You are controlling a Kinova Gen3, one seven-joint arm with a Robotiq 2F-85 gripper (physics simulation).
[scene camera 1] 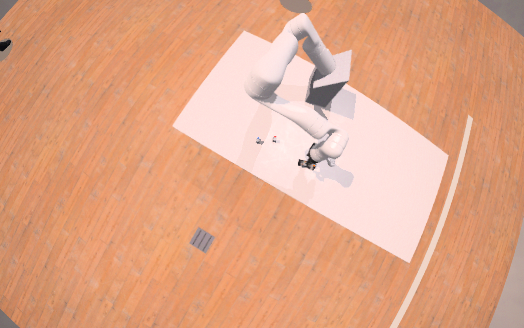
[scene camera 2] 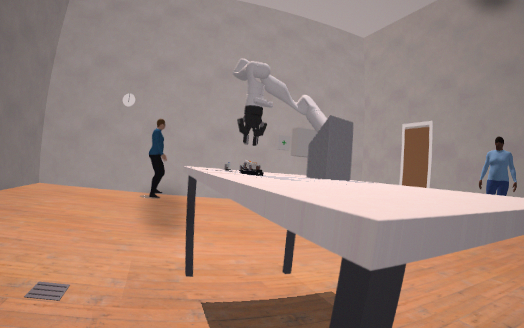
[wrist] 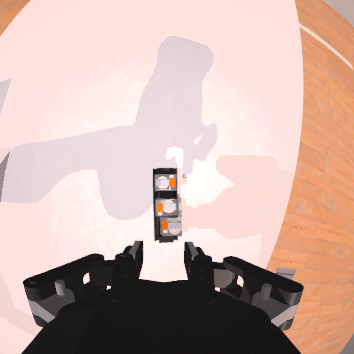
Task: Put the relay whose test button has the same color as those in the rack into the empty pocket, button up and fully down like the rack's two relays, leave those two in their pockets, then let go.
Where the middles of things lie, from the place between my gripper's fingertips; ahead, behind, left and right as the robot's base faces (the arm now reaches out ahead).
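There is the black rack (wrist: 159,170), 30 mm to the left of my hand and 110 mm below it.
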